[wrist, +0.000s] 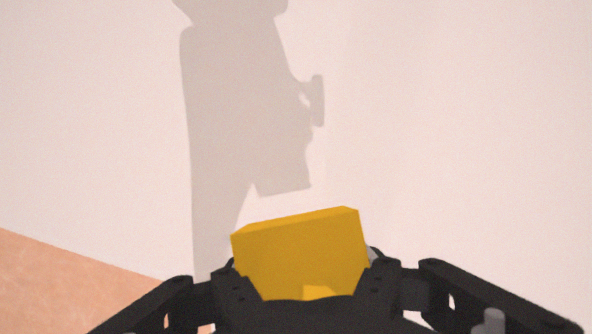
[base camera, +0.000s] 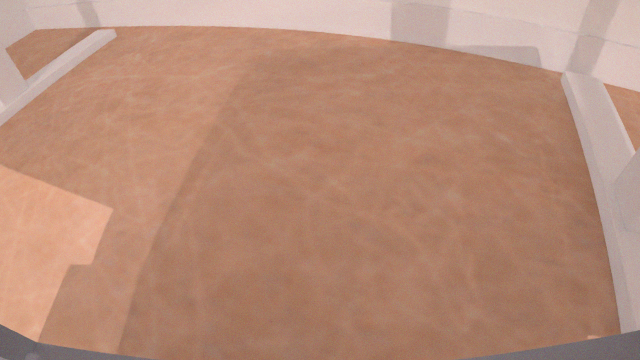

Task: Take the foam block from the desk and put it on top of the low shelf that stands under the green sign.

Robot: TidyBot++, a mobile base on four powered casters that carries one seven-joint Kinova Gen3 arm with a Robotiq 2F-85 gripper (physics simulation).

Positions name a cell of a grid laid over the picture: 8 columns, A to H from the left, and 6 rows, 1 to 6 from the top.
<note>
I see my gripper (wrist: E5), a yellow foam block (wrist: E5) and a white desk (base camera: H3).
The white desk also shows in the wrist view (wrist: B3). The base camera view misses the yellow foam block: it is out of frame.
</note>
